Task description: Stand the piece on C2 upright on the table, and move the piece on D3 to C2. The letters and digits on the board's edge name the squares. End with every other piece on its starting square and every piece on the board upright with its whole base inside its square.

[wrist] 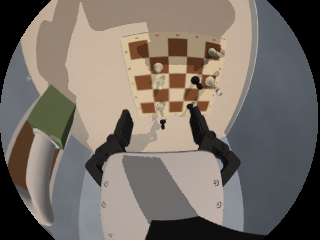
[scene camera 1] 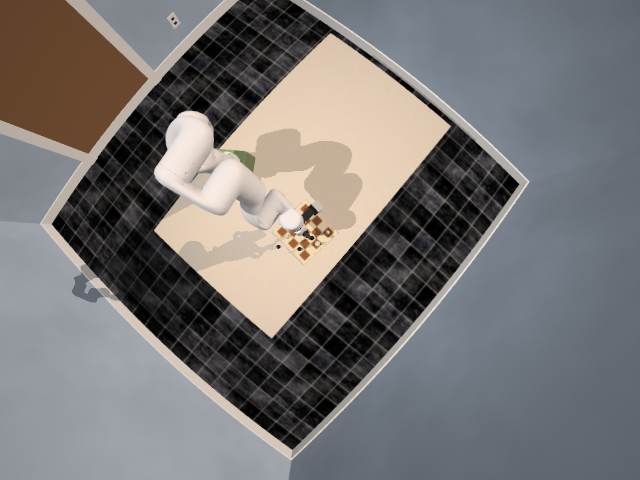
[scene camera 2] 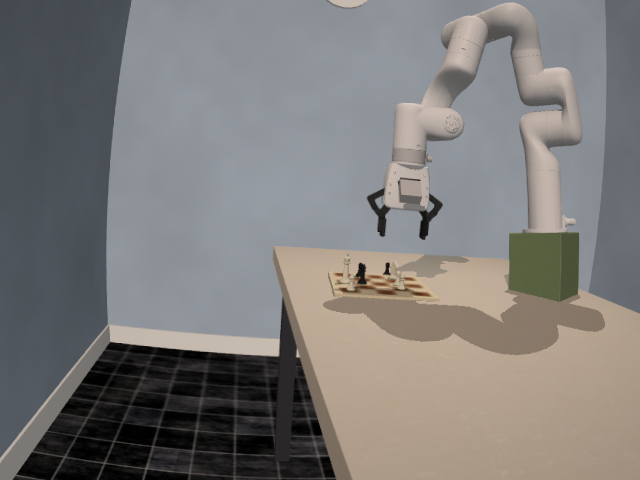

chessboard: wrist 183, 55; scene camera 1; scene camera 2
same spot on chessboard: [scene camera 1: 316, 225] = [scene camera 2: 378, 290]
